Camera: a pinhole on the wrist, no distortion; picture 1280 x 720 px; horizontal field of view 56.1 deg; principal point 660.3 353.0 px. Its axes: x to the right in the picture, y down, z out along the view. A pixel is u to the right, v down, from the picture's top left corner.
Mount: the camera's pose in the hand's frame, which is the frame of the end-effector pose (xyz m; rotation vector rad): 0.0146 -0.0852 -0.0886 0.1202 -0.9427 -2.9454
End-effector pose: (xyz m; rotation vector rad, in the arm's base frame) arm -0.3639 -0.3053 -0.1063 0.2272 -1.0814 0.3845
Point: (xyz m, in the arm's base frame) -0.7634 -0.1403 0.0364
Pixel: 594.3 180.3
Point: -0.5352 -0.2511 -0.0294
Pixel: 576.7 256.7
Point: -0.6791 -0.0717 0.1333
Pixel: 292.3 61.2
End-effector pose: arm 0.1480 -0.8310 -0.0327 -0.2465 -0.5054 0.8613
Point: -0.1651 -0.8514 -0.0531
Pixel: 1216.6 23.6
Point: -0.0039 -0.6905 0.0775
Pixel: 384.7 235.3
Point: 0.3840 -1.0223 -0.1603
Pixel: behind the camera
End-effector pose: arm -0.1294 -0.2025 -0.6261 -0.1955 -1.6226 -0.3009
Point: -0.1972 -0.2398 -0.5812
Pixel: outside the picture
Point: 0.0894 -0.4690 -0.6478
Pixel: behind the camera
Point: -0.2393 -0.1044 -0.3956
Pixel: outside the picture
